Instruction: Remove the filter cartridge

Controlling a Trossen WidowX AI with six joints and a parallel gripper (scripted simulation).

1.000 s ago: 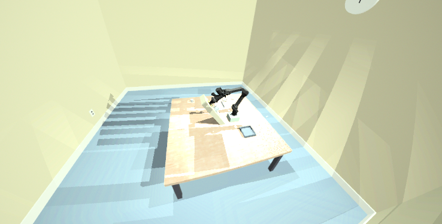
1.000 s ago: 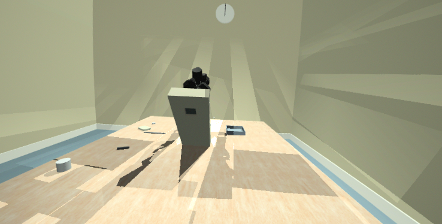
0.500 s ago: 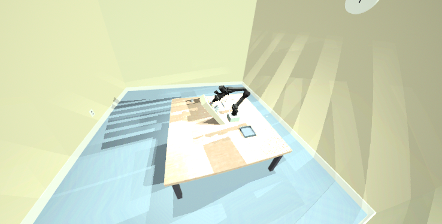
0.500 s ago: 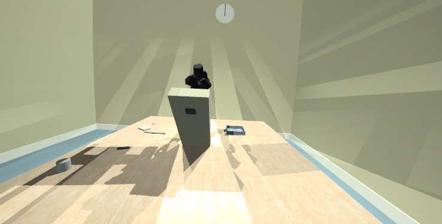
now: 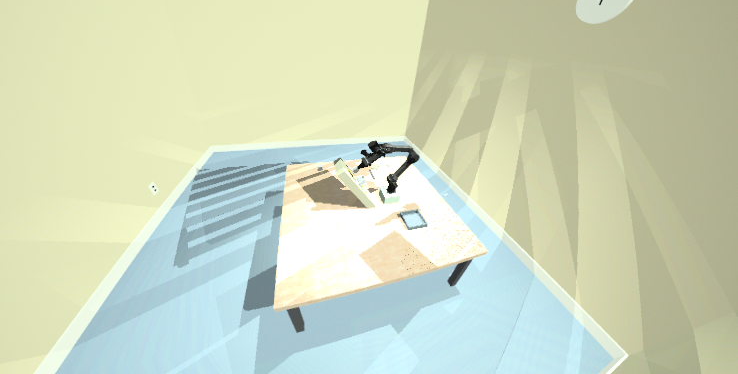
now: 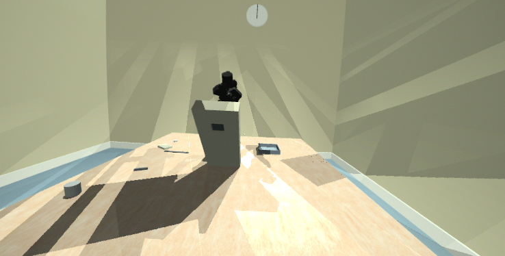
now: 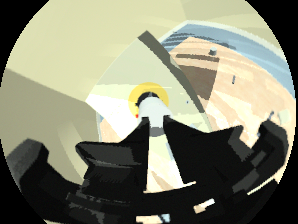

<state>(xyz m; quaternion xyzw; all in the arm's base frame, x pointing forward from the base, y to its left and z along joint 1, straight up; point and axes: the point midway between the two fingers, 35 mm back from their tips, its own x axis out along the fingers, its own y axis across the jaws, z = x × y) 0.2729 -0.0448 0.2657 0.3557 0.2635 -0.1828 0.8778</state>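
My gripper tip is now 1 cm short of the round filter cartridge and 1 cm above it. From my gripper tip the other things lie so: flat block: 40 cm behind, 42 cm to the right, 31 cm below; then tray: 32 cm behind, 34 cm to the left, 31 cm below; then dark bar: 5 cm behind, 40 cm to the right, 31 cm below.
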